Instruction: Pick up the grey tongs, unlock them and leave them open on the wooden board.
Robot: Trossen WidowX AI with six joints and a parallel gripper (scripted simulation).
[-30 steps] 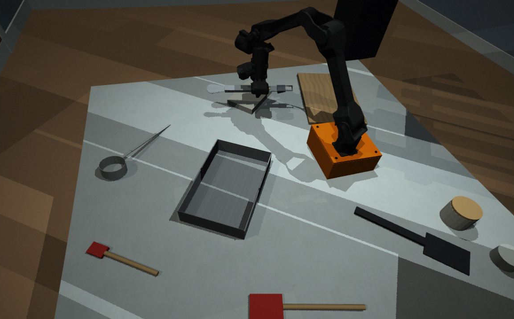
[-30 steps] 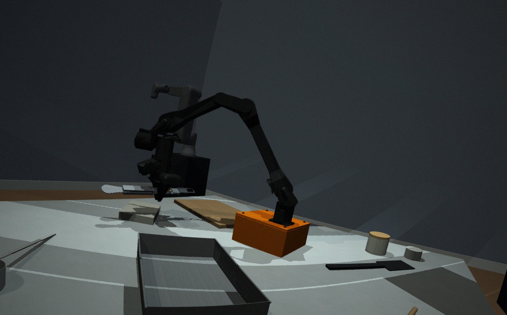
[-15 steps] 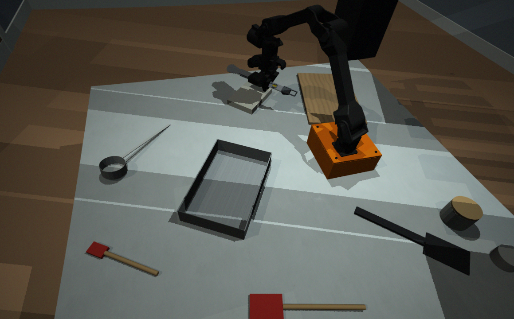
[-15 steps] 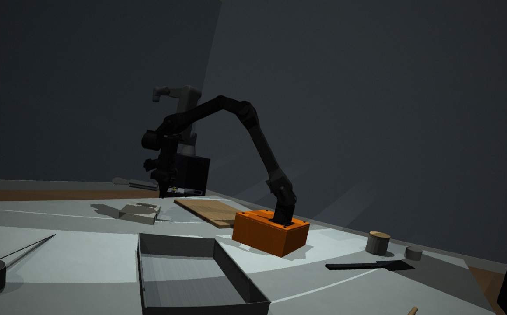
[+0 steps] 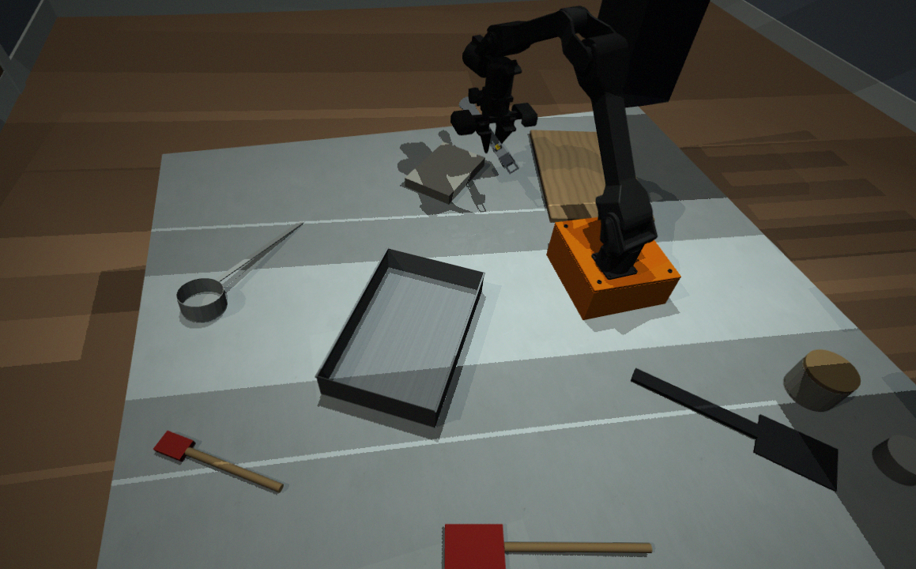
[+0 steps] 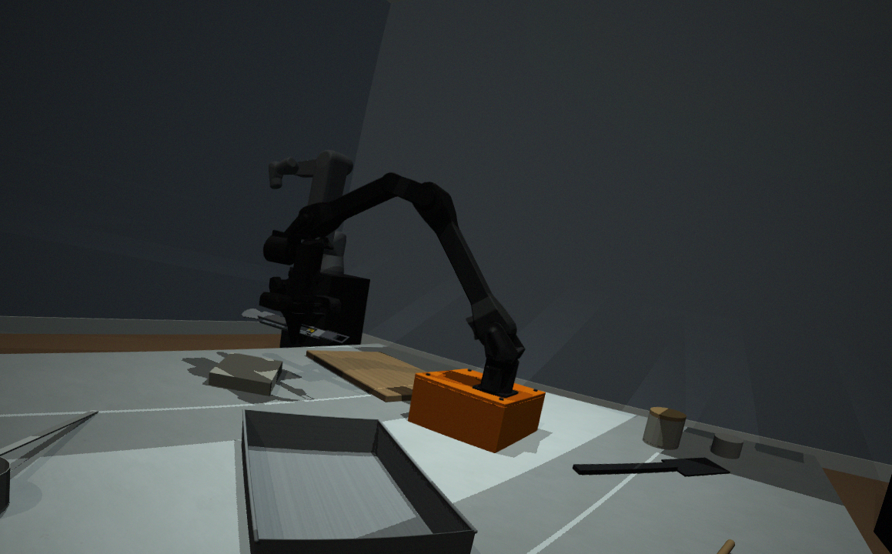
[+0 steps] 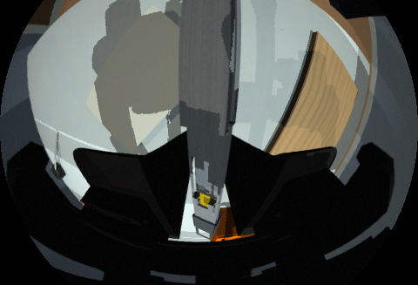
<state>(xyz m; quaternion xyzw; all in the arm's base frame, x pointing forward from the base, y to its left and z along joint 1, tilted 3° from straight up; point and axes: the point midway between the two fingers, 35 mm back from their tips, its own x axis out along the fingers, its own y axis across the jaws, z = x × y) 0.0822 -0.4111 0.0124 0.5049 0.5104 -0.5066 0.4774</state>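
Now: gripper tip 25 cm past the wooden board, 7 cm above it and 5 cm to the right of it. The rest, counted from my gripper tip: beige block 9 cm ahead, 7 cm below, 4 cm to the right; black spatula 73 cm to the left, 16 cm behind, 8 cm below; dark roasting tin 40 cm to the left, 31 cm ahead, 5 cm below.
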